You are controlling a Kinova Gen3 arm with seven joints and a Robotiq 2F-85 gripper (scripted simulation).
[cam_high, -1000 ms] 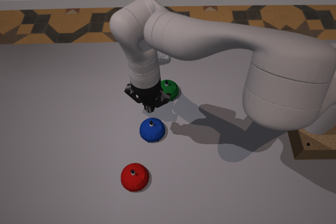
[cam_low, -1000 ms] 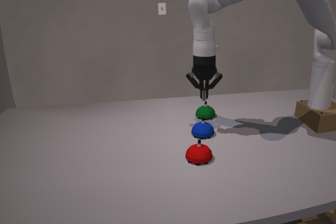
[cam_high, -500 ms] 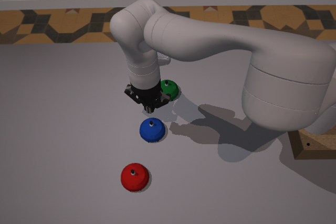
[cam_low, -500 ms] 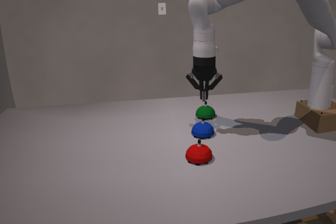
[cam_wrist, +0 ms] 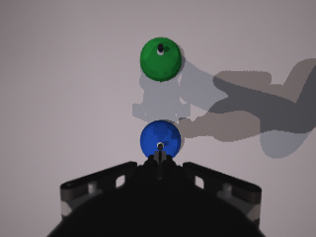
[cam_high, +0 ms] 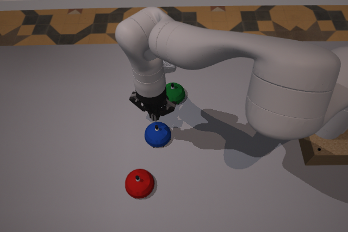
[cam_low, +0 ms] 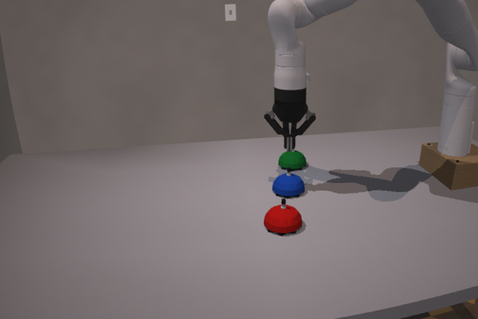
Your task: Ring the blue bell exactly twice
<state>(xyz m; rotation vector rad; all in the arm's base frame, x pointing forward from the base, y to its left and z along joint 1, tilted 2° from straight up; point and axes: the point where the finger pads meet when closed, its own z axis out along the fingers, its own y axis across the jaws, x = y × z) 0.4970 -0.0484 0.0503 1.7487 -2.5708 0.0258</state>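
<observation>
Right now the blue bell is 90 mm below my hand. Round my hand: green bell (150 mm to the right, 90 mm below, 60 mm behind); then red bell (150 mm to the left, 90 mm below, 60 mm ahead).
</observation>
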